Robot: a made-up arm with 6 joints.
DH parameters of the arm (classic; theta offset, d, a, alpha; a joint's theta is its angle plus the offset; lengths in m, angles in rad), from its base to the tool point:
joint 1: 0 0.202 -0.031 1.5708
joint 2: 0 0.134 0.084 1.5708
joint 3: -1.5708 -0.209 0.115 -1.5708
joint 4: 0 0.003 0.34 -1.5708
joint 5: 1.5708 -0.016 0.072 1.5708
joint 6: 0 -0.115 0.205 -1.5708
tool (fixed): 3.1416 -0.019 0 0
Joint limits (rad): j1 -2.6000..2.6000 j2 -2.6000..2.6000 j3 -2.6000..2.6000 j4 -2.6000..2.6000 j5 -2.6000..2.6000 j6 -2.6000..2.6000
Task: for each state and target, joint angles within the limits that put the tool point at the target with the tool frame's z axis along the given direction. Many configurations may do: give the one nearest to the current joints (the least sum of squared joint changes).
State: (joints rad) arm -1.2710 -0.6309 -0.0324 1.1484 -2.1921 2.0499
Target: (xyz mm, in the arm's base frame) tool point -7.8 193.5 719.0 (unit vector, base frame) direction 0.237 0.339 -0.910
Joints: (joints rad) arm -1.2593 0.1064 -0.2055 0.9245 -2.0987 2.5737
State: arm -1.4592 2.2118 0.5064 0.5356 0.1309 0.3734
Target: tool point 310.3 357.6 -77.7 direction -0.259 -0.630 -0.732
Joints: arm -1.7263 2.6000 0.9429 1.3156 -0.1395 -0.4459
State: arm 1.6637 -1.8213 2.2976 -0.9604 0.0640 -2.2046
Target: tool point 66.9 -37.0 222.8 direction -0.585 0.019 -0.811
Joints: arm 1.5532 -2.2302 2.6000 -1.6087 0.5308 -1.7648
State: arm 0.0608 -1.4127 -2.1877 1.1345 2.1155 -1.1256
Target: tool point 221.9 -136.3 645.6 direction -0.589 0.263 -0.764
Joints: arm 0.5301 -1.0926 -2.1460 1.1942 1.7528 -1.1503
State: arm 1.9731 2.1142 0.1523 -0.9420 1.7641 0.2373
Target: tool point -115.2 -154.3 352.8 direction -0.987 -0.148 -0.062
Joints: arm 1.0404 1.5108 -0.1501 -0.7681 1.4355 0.1323
